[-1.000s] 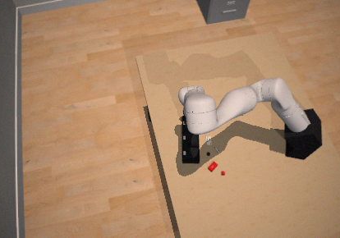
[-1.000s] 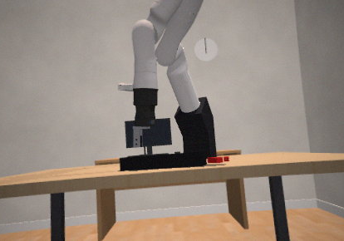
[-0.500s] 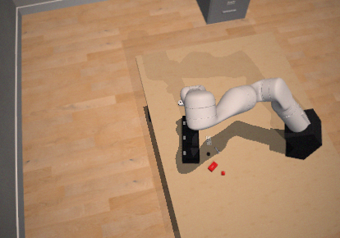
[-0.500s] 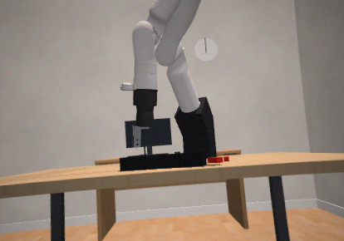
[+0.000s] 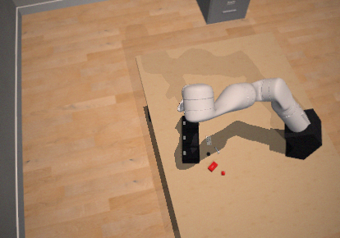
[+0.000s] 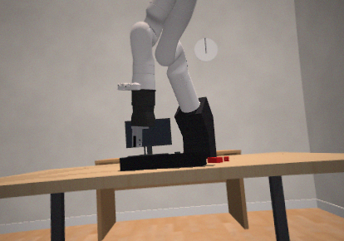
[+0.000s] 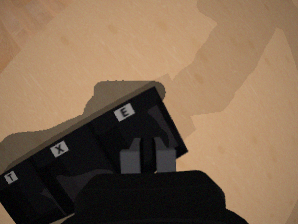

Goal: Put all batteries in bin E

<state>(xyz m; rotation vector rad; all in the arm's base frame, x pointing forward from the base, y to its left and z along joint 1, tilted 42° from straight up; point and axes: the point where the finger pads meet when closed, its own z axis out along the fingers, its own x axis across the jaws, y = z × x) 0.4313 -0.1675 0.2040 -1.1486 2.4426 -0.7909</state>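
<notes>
Now: hand 3 cm short of the bin, 8 cm to the right of it and 7 cm above it. From my hand the other things lie so: black round thing (4 cm behind, 18 cm to the left, 8 cm below); then screw (9 cm behind, 17 cm to the left, 8 cm below); then white piece (7 cm behind, 11 cm to the left, 8 cm below).
</notes>
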